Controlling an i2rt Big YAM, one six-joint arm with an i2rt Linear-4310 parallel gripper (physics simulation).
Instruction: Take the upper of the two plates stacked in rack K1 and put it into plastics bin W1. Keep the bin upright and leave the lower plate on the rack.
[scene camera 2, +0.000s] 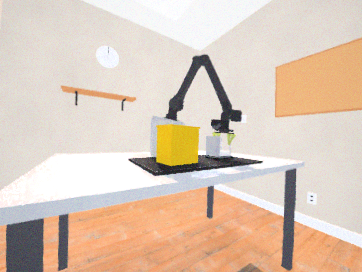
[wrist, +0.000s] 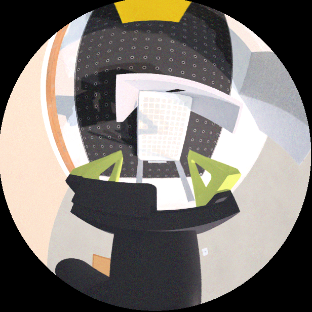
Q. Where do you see a yellow plastics bin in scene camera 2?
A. At 176, 144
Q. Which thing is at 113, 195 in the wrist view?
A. My gripper.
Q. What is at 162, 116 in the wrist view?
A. A gridded plate.
